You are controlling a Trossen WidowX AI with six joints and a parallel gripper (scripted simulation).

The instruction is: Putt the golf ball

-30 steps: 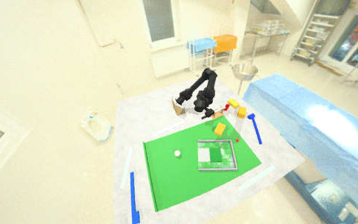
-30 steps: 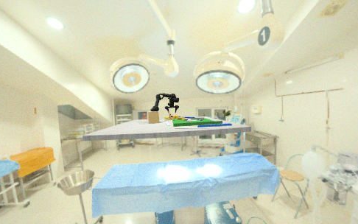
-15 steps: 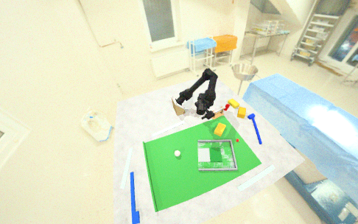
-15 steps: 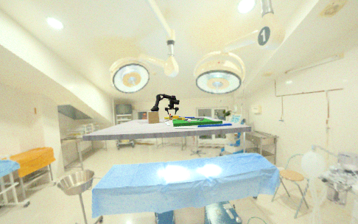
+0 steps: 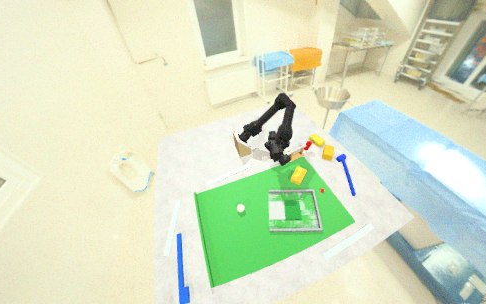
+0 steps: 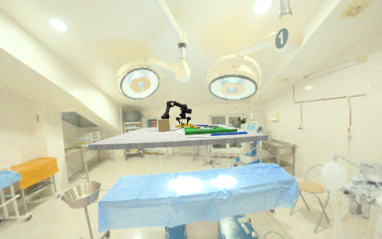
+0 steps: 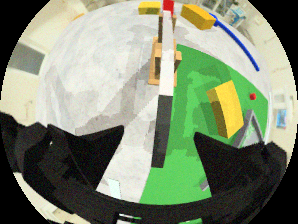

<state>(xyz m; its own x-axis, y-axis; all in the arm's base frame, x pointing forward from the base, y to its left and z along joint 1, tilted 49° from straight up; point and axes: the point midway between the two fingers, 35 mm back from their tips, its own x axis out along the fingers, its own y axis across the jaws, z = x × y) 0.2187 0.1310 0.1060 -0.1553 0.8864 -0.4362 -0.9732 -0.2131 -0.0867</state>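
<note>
My gripper tip is 110 mm to the right of the red putter, 30 mm past it and 10 mm below it. The rest, counted from my gripper tip: white golf ball (300 mm to the right, 220 mm ahead, 30 mm below); then wooden stand (130 mm to the left, 30 mm behind, 20 mm below); then green mat (260 mm ahead, 160 mm to the right, 50 mm below).
</note>
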